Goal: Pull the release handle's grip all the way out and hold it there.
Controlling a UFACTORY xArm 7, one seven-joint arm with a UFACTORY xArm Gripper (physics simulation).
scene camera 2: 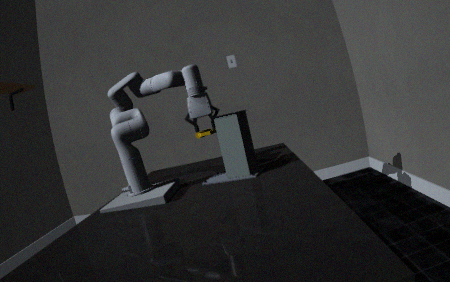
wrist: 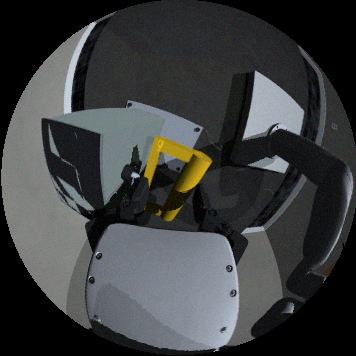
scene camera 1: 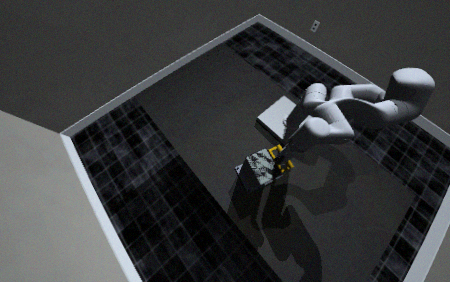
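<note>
The yellow release handle (scene camera 1: 273, 151) (scene camera 2: 203, 134) (wrist: 197, 169) is a rectangular frame with a thick grip bar on its outer side. It sticks out sideways from the upper part of a tall pale green box (scene camera 1: 261, 162) (scene camera 2: 233, 145) (wrist: 125, 131) with a dark patterned top. My gripper (scene camera 2: 205, 131) (wrist: 171, 188) points down at the handle's height and is open. In the wrist view its fingers stand on either side of the grip bar, one near the box side. Nothing is clamped between them. The fingertips are dark and partly hidden, so contact cannot be told.
The box stands on a grey base plate (scene camera 2: 212, 180) (wrist: 172, 122) with screws at its corners, on the dark table (scene camera 2: 190, 240). The arm's pale base slab (scene camera 1: 275, 114) (scene camera 2: 155, 198) (wrist: 275, 112) stands nearby on the handle's side. The arm reaches over from there.
</note>
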